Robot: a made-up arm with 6 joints.
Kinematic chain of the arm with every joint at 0, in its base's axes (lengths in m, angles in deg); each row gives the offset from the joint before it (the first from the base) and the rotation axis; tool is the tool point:
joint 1: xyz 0 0 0.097 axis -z
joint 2: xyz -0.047 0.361 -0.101 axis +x
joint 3: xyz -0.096 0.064 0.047 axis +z
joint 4: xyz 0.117 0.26 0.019 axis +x
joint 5: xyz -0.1 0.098 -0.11 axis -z
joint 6: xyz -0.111 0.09 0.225 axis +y
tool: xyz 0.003 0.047 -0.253
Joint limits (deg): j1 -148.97..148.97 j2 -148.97..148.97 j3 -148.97..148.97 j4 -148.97..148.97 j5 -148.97..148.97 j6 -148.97..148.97
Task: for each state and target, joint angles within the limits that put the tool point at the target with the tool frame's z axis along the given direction. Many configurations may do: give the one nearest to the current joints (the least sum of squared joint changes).
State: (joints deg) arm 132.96 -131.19 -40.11 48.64 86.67 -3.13
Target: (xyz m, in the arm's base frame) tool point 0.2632 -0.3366 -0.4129 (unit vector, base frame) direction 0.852 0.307 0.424
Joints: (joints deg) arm 105.73 -121.22 -35.26 66.29 89.60 -0.52
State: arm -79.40 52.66 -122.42 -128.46 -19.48 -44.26
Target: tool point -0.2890 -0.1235 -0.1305 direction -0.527 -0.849 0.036
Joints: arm -125.62 31.11 -81.72 -142.37 29.31 -78.88
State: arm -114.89 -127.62 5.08 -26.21 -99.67 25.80
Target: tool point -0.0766 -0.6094 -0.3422 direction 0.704 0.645 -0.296
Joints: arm -148.97 -112.19 11.96 -73.81 -98.70 64.46
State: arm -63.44 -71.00 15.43 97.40 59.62 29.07
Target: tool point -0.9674 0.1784 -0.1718 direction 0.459 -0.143 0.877
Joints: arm -77.62 -39.01 -13.05 58.19 42.89 13.30
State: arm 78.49 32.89 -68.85 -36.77 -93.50 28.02
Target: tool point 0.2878 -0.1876 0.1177 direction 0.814 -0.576 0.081
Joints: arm 115.77 -16.60 -54.46 -30.64 -148.97 49.54
